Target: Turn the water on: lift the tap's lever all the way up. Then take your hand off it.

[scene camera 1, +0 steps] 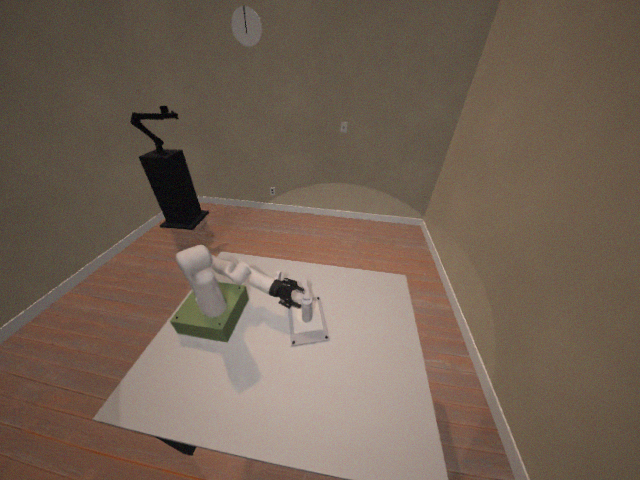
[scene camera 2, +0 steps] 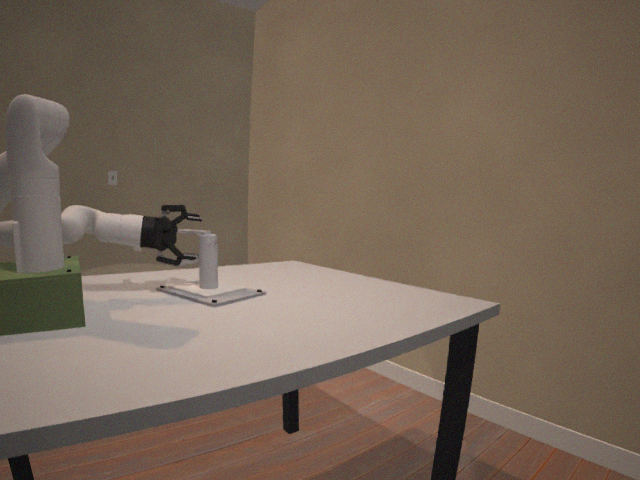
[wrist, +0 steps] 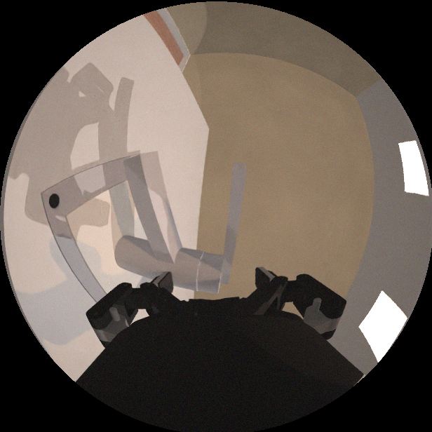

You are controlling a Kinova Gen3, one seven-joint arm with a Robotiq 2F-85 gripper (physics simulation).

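Places are measured from the arm's base along level axes (x ahead, y left, z up), in millimetres.
Pixels of known places: gripper, fingertip midpoint: (scene camera 1: pixel 302 299) (scene camera 2: pixel 200 237); arm's base at its link origin: (scene camera 1: pixel 215 308) (scene camera 2: pixel 41 268).
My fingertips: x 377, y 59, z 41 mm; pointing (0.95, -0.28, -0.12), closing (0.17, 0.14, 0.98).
Note:
Ahead of a thing's pixels: the offset from my fingertips to its top centre. "spot": to the spot under its first point. Level surfaces: height alone.
The white tap {spot: 50 mm down, 25 mm ahead, 29 mm right} (scene camera 1: pixel 307 312) (scene camera 2: pixel 208 263) (wrist: pixel 187 265) stands upright on its base plate {spot: 133 mm down, 47 mm ahead, 102 mm right} (scene camera 1: pixel 310 338) (scene camera 2: pixel 237 297) (wrist: pixel 77 262). Its thin lever {15 mm up, 4 mm ahead, 52 mm left} (scene camera 2: pixel 191 230) (wrist: pixel 237 215) sticks out from the top and looks about level in the scene camera 2 view. The spout (wrist: pixel 147 205) is below the lever. My gripper (scene camera 1: pixel 300 296) (scene camera 2: pixel 199 237) (wrist: pixel 213 279) is open and empty, close at the tap's head. One finger is above lever height and one below. In the wrist view the tap's top shows between the spread fingertips. Whether a finger touches the tap I cannot tell.
The arm stands on a green block (scene camera 1: pixel 201 328) (scene camera 2: pixel 41 304) on the white table {141 mm down} (scene camera 1: pixel 336 403) (scene camera 2: pixel 336 330). A black pedestal (scene camera 1: pixel 173 188) with a black arm stands on the floor behind. Walls rise beyond the table.

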